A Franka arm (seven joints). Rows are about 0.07 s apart.
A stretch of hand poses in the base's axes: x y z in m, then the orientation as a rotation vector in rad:
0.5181, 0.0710, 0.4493, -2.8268, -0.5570, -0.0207
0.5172, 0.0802, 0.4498, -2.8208, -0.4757, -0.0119
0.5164, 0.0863, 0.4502, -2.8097, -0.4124, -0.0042
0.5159, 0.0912, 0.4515, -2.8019, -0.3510, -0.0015
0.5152, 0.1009, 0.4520, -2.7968, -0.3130, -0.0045
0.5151, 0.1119, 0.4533, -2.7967, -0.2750, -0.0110
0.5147, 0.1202, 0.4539, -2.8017, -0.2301, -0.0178
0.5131, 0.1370, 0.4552, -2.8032, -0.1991, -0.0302
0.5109, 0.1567, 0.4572, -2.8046, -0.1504, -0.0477
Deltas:
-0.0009, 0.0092, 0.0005, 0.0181, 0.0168, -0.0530
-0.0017, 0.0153, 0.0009, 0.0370, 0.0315, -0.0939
-0.0022, 0.0202, 0.0022, 0.0520, 0.0418, -0.1348
-0.0029, 0.0299, 0.0027, 0.0616, 0.0449, -0.1607
-0.0030, 0.0409, 0.0040, 0.0663, 0.0447, -0.1875
-0.0034, 0.0492, 0.0046, 0.0661, 0.0440, -0.2196
-0.0050, 0.0660, 0.0059, 0.0685, 0.0385, -0.2423
-0.0072, 0.0857, 0.0079, 0.0723, 0.0313, -0.2777

